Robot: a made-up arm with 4 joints.
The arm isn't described. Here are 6 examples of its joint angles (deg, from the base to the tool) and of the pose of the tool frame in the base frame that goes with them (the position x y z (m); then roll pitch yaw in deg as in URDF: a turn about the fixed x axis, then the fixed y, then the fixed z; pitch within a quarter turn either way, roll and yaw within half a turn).
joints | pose
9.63 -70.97 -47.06 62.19 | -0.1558 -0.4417 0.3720 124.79 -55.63 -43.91
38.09 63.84 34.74 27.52 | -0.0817 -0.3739 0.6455 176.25 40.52 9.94
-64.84 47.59 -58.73 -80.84 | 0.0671 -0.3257 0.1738 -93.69 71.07 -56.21
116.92 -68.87 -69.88 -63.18 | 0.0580 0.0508 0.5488 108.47 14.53 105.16
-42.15 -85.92 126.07 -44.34 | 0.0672 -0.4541 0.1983 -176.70 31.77 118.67
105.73 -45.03 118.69 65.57 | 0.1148 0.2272 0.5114 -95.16 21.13 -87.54
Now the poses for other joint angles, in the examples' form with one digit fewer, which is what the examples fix.
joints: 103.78 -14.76 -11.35 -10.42
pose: -0.090 0.032 0.637 75.5 -1.2 16.6
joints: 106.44 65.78 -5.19 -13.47
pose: -0.086 0.145 0.560 137.1 -15.0 -42.2
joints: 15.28 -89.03 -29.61 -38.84
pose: 0.038 -0.454 0.433 101.7 -42.8 85.1
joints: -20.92 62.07 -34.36 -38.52
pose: -0.028 -0.385 0.399 -116.3 56.6 -30.7
